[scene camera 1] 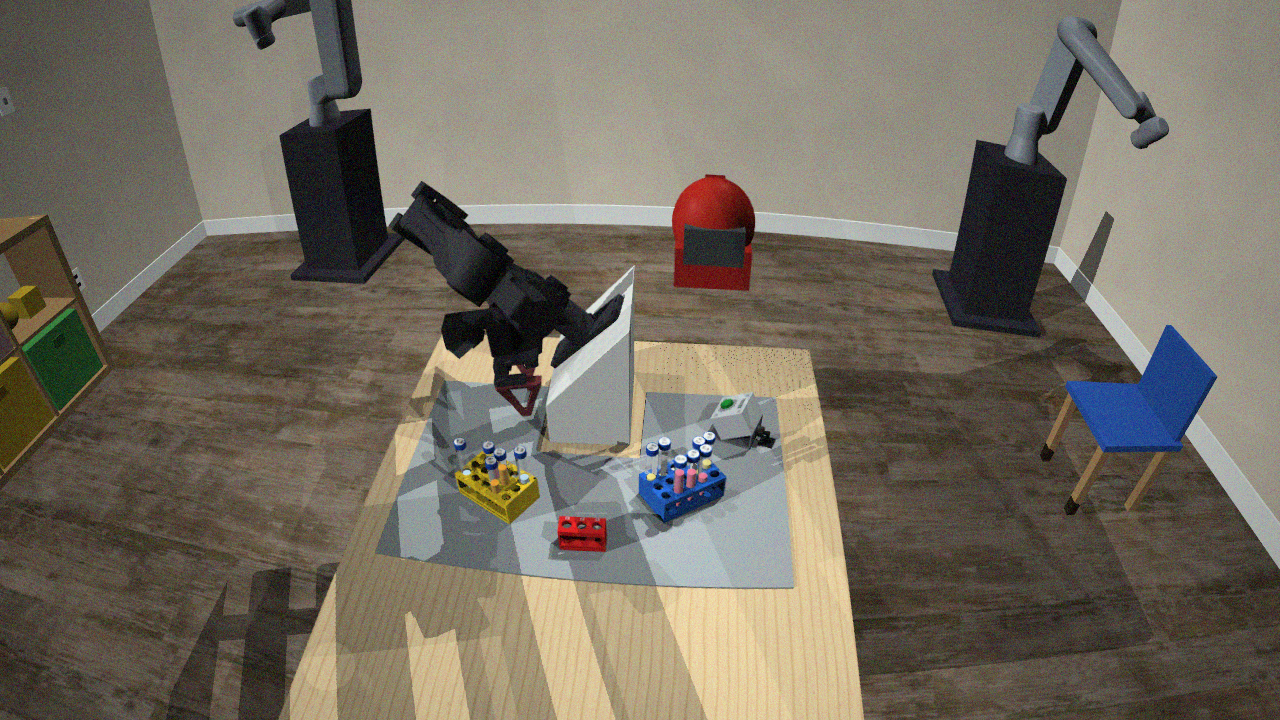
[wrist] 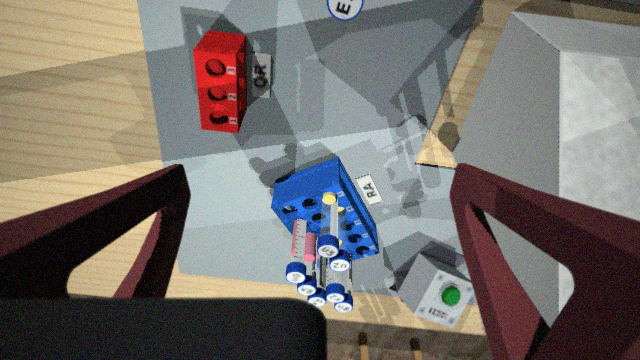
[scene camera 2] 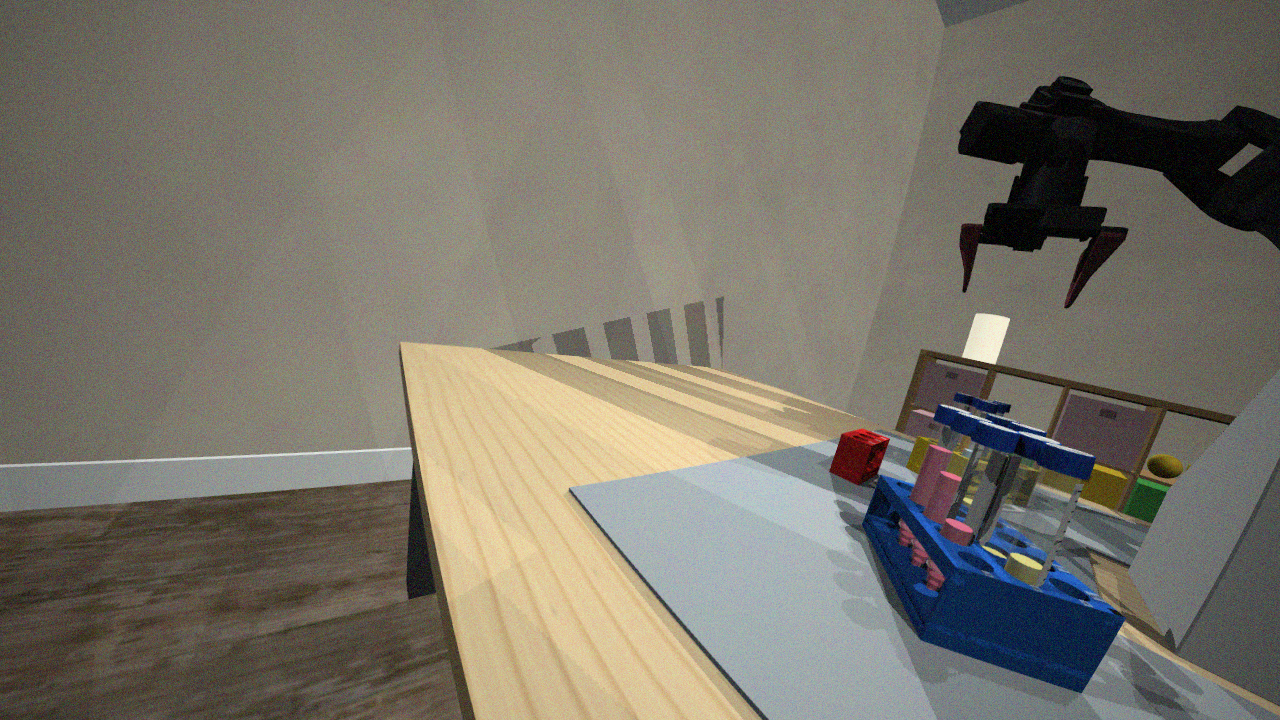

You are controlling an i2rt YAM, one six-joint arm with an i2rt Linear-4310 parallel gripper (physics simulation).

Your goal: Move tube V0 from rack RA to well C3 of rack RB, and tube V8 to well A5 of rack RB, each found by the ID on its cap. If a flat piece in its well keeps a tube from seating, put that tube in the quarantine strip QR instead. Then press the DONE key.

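Places are measured from the arm's base along level axes (x ahead, y left, z up), in centimetres.
Pixels of known places: gripper, fingertip midpoint: (scene camera 1: 527,395) (wrist: 320,179) (scene camera 2: 1012,298); arm's base at its link origin: (scene camera 1: 587,333).
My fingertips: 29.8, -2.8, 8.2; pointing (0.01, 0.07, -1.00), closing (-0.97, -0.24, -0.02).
Ahead of a thing's pixels: the offset from my fingertips to its top centre, as dx, dy, dz. "spot": to the spot under its first point. Level surfaces: height alone.
My gripper (scene camera 1: 523,394) (scene camera 2: 1016,299) (wrist: 320,179) is open, with nothing between its fingers, high above the mat. Blue rack RA {-6.4, +24.2, -20.0} (scene camera 1: 664,507) (scene camera 2: 1011,626) (wrist: 307,185) holds several upright blue-capped tubes, some with pink or yellow pieces around or beside them. One cap {spot: -4.3, +25.1, -12.6} (wrist: 306,286) seems to read V8, but is blurred. Yellow rack RB {-0.4, -8.5, -20.0} (scene camera 1: 512,508) stands at the left of the mat with several capped tubes; their IDs, V0 included, are unreadable in scene camera 1. Red strip QR {+7.8, +9.1, -20.0} (scene camera 1: 581,542) (scene camera 2: 857,458) (wrist: 204,107) shows three holes without tubes. The green DONE key {-25.3, +30.7, -17.6} (scene camera 1: 726,403) (wrist: 451,296) sits on a grey box.
A tall pale sloped block (scene camera 1: 590,394) (scene camera 2: 1208,546) (wrist: 500,115) stands between the racks, behind them and beside the arm. The grey mat {dz -25.1} (scene camera 1: 733,559) (scene camera 2: 644,528) lies on the wooden table {dz -25.4} (scene camera 1: 537,653) (scene camera 2: 501,501). A blue chair (scene camera 1: 1127,416) stands to the right.
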